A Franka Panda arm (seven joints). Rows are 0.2 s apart.
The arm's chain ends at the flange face. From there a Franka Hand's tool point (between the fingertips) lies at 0.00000 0.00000 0.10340 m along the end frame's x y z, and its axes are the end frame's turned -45 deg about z.
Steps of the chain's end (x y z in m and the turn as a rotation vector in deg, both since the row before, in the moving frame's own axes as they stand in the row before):
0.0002 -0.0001 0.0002 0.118 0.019 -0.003
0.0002 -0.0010 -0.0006 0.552 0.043 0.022
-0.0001 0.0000 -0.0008 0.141 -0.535 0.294
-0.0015 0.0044 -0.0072 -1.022 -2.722 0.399
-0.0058 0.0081 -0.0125 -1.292 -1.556 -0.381
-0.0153 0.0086 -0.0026 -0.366 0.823 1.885
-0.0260 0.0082 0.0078 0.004 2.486 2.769
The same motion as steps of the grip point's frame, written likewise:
0.0004 -0.0001 0.0002 0.070 0.097 -0.003
0.0016 -0.0012 -0.0006 0.360 0.421 0.022
-0.0006 -0.0009 -0.0008 0.478 -0.279 0.294
-0.0089 -0.0001 -0.0073 1.202 -2.647 0.399
-0.0135 0.0013 -0.0126 0.187 -2.014 -0.381
-0.0163 -0.0032 -0.0026 -0.841 0.323 1.885
-0.0211 -0.0093 0.0077 -1.755 1.761 2.769

